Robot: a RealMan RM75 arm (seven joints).
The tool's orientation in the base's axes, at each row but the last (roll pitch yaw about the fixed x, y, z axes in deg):
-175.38 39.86 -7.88
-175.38 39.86 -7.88
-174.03 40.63 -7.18
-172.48 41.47 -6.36
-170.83 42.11 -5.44
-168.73 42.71 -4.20
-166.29 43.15 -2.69
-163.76 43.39 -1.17
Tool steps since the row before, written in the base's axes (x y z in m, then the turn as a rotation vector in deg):
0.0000 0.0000 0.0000 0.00 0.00 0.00
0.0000 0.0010 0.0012 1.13 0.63 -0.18
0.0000 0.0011 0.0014 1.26 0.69 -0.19
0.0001 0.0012 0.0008 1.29 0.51 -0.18
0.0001 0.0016 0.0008 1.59 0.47 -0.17
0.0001 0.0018 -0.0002 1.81 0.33 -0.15
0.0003 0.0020 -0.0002 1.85 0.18 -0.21
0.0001 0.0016 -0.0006 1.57 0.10 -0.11
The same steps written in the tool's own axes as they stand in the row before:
0.0000 0.0000 0.0000 0.00 0.00 0.00
-0.0009 -0.0011 -0.0008 0.91 -0.82 -0.46
-0.0010 -0.0012 -0.0009 1.01 -0.90 -0.52
-0.0006 -0.0013 -0.0004 1.04 -0.73 -0.59
-0.0006 -0.0017 -0.0003 1.26 -0.76 -0.80
0.0001 -0.0017 0.0005 1.41 -0.67 -0.99
0.0003 -0.0020 0.0005 1.49 -0.52 -1.01
0.0005 -0.0014 0.0008 1.21 -0.41 -0.92

